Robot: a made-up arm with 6 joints. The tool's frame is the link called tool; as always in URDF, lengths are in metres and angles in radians.
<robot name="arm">
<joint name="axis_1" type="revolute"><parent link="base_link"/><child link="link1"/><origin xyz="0.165 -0.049 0.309" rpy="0 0 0"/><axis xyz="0 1 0"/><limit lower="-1.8" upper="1.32"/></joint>
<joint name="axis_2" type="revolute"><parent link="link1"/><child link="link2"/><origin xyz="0.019 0.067 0.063" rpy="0 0 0"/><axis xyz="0.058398 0.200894 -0.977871"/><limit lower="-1.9" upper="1.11"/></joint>
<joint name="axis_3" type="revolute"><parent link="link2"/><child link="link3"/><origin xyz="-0.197 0.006 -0.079" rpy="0 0 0"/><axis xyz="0.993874 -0.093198 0.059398"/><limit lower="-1.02" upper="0.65"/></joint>
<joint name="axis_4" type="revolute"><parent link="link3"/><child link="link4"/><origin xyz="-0.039 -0.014 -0.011" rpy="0 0 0"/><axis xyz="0 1 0"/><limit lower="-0.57" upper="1.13"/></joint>
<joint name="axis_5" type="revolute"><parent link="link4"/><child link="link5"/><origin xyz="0.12 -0.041 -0.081" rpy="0 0 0"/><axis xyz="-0.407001 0.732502 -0.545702"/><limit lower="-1.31" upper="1.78"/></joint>
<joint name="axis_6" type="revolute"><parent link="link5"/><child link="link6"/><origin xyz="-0.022 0.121 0.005" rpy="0 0 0"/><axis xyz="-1 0 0"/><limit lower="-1.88" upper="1.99"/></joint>
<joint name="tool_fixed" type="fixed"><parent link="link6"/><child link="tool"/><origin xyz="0.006 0.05 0.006" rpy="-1.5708 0 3.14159"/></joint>
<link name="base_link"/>
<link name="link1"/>
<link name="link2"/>
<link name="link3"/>
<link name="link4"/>
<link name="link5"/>
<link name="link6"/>
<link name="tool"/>
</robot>
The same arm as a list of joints. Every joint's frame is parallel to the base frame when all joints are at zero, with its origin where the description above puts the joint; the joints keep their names.
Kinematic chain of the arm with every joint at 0, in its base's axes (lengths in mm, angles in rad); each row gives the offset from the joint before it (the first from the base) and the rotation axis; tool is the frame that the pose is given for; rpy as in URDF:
axis_1: xyz 165 -49 309 axis +y
axis_2: xyz 19 67 63 axis 0.058398 0.200894 -0.977871
axis_3: xyz -197 6 -79 axis 0.993874 -0.093198 0.059398
axis_4: xyz -39 -14 -11 axis +y
axis_5: xyz 120 -41 -81 axis -0.407001 0.732502 -0.545702
axis_6: xyz -22 121 5 axis -x
tool: xyz 6 50 6 rpy -1.5708 0 3.1416
Joint limits (rad, base to tool): -1.8..1.32 -1.9..1.11 -1.02..0.65 -0.57..1.13 -1.31..1.78 -1.88..1.99

